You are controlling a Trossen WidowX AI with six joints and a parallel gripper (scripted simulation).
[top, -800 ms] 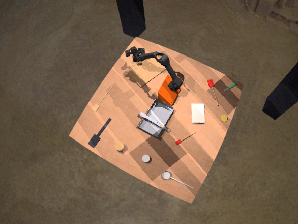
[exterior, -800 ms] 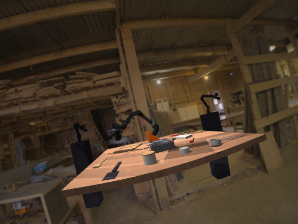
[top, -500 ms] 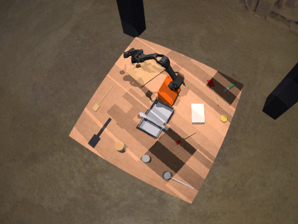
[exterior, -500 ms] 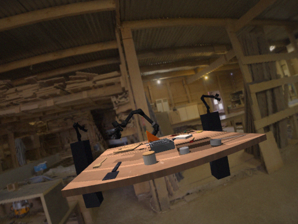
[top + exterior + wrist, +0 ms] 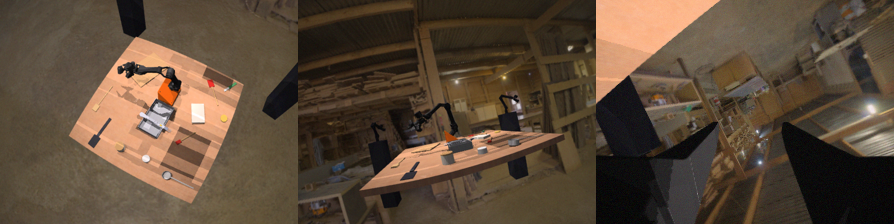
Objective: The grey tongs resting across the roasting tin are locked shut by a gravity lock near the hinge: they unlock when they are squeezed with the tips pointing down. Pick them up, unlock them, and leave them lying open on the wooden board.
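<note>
Right now the yellow lock piece is 210 mm ahead of my gripper tip, 550 mm to the left of it and 200 mm below it. From my gripper tip the other things lie so: grey roasting tin: 170 mm ahead, 480 mm to the left, 230 mm below; black spatula: 570 mm ahead, 130 mm to the left, 260 mm below; wooden board: 220 mm behind, 120 mm to the left, 260 mm below.
</note>
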